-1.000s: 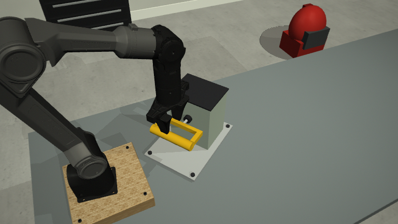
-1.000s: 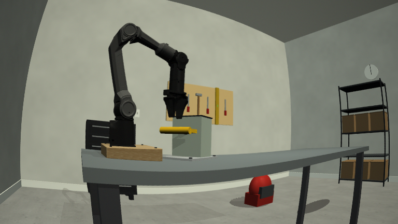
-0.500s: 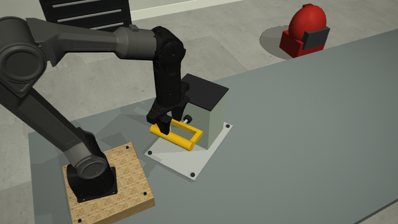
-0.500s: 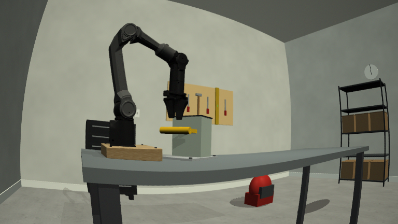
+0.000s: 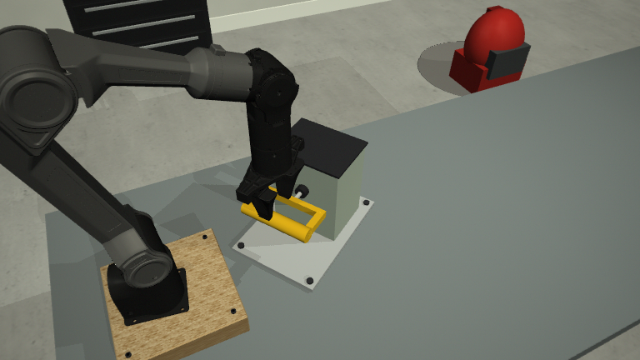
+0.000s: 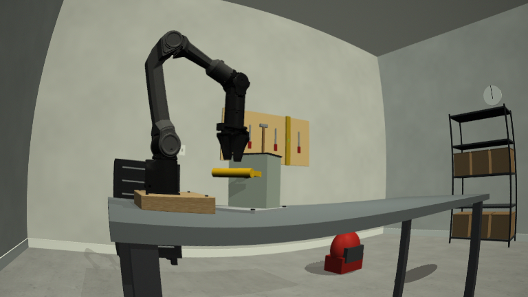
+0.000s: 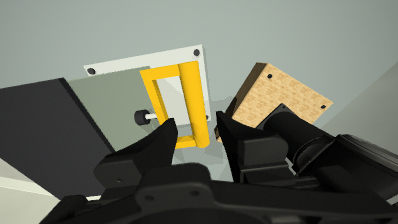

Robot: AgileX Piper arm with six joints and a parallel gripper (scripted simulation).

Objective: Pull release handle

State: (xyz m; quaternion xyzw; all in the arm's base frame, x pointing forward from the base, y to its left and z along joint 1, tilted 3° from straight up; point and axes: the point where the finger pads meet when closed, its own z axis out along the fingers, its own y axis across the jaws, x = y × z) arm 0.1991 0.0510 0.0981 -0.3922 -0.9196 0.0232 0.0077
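Right now the yellow release handle is 4 cm to the left of my hand, 4 cm below it and 4 cm ahead of it.
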